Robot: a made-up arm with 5 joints. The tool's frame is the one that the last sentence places.
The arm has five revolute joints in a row. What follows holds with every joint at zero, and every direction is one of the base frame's. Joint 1 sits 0.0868 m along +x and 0.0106 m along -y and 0.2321 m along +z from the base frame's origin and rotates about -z. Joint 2 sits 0.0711 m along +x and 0.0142 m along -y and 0.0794 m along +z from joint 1 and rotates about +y. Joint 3 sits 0.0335 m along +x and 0.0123 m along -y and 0.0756 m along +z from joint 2 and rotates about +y. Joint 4 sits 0.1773 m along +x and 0.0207 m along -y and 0.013 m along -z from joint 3 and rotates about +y. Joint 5 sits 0.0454 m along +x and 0.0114 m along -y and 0.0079 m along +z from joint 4 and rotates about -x. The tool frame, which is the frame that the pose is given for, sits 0.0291 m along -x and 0.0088 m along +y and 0.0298 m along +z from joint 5; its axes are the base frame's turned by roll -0.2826, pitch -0.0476 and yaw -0.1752 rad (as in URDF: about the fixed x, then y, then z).
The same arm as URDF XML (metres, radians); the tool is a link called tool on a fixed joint. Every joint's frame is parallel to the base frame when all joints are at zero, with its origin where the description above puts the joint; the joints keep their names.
<robot name="arm">
<joint name="joint 1" type="continuous"><parent link="base_link"/><child link="link1"/><origin xyz="0.0868 -0.0106 0.2321"/><axis xyz="0 0 -1"/></joint>
<joint name="joint 2" type="continuous"><parent link="link1"/><child link="link2"/><origin xyz="0.0711 -0.0142 0.0794"/><axis xyz="0 1 0"/></joint>
<joint name="joint 3" type="continuous"><parent link="link2"/><child link="link3"/><origin xyz="0.0335 -0.0123 0.0756"/><axis xyz="0 1 0"/></joint>
<joint name="joint 4" type="continuous"><parent link="link3"/><child link="link4"/><origin xyz="0.1773 -0.0207 -0.013"/><axis xyz="0 1 0"/></joint>
<joint name="joint 5" type="continuous"><parent link="link4"/><child link="link5"/><origin xyz="0.0454 -0.0114 0.0079"/><axis xyz="-1 0 0"/></joint>
<joint name="tool_fixed" type="fixed"><parent link="link5"/><child link="tool"/><origin xyz="-0.0291 0.0088 0.0298" rpy="-0.2826 -0.0476 -0.1752"/></joint>
<link name="base_link"/>
<link name="link1"/>
<link name="link2"/>
<link name="link3"/>
<link name="link4"/>
<link name="link5"/>
<link name="tool"/>
</robot>

